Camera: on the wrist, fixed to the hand. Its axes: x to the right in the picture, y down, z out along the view.
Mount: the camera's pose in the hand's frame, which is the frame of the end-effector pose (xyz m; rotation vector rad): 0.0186 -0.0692 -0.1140 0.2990 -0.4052 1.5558
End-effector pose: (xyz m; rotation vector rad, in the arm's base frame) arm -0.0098 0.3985 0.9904 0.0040 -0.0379 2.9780
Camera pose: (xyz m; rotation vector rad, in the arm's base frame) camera -0.0170 0.4727 0.8783 -0.4180 -0.2478 -1.6883
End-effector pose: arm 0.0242 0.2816 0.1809 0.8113 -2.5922 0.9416
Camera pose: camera 0.0561 0.3047 0.3096 0.9207 2.0529 -1.0002
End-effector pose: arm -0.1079 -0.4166 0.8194 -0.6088 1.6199 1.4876
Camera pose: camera -0.0906 -0.5359 0.7595 1.3773 1.8997 2.0201
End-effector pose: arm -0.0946 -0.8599 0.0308 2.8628 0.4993 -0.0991
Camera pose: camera -0.0977 -0.7632 0.1245 2.4967 -1.8418 -0.4441
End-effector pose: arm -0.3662 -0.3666 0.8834 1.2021 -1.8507 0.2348
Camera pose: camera -0.2474 -0.3486 0.9442 -0.3375 -2.8063 1.1822
